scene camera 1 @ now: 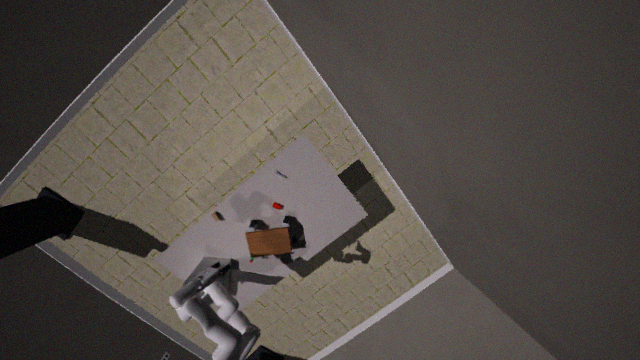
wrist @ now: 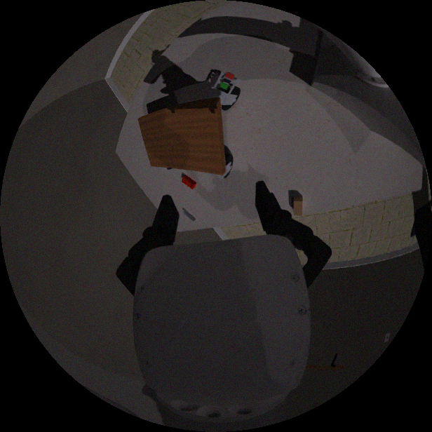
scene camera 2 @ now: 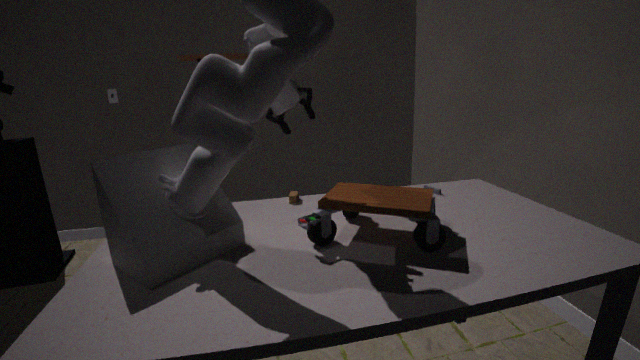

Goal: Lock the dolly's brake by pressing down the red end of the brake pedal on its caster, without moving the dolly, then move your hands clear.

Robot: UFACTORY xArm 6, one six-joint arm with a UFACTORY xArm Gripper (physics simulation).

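Places are measured from the arm's base along level axes (x ahead, y left, z up), in metres.
Where they show: gripper, between the fingertips: (scene camera 1: 224, 264) (scene camera 2: 300, 126); arm's base, origin of its link: (scene camera 2: 188, 199).
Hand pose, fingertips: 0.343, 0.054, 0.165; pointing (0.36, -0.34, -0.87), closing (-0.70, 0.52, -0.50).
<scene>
Each offset is from my fingertips to the top centre of the thing, as dx, dy, dz. "spot": to the spot under its first point. Level surfaces: height alone.
The dolly @(+0.171, -0.174, -0.193) (scene camera 1: 269, 242) (scene camera 2: 377, 198) (wrist: 185, 137) has a brown wooden deck and stands upright on its casters on the table. The brake pedal on its near-left caster shows a red end @(spot: -0.061, -0.176, -0.228) (scene camera 2: 302, 220) (wrist: 229, 76) and a green end @(spot: -0.028, -0.169, -0.230) (scene camera 2: 313, 218) (wrist: 224, 86), on the side toward the arm's base. In the wrist view the pedal lies past the deck's far edge. Whether the red end is down cannot be told. My gripper (scene camera 2: 301, 125) (wrist: 213, 198) is open and empty, high above the table and apart from the dolly and pedal.
A red block @(+0.389, -0.042, -0.294) (scene camera 1: 277, 205) (wrist: 188, 181), a small brown block @(+0.032, +0.243, -0.288) (scene camera 1: 217, 216) (scene camera 2: 294, 197) (wrist: 298, 205) and a thin grey object @(+0.589, +0.097, -0.297) (scene camera 1: 281, 174) (scene camera 2: 433, 190) (wrist: 189, 214) lie on the table @(dz -0.318) (scene camera 1: 320, 180) (scene camera 2: 500, 225) (wrist: 300, 135). The arm's slanted grey base (scene camera 2: 145, 225) stands left of the dolly.
</scene>
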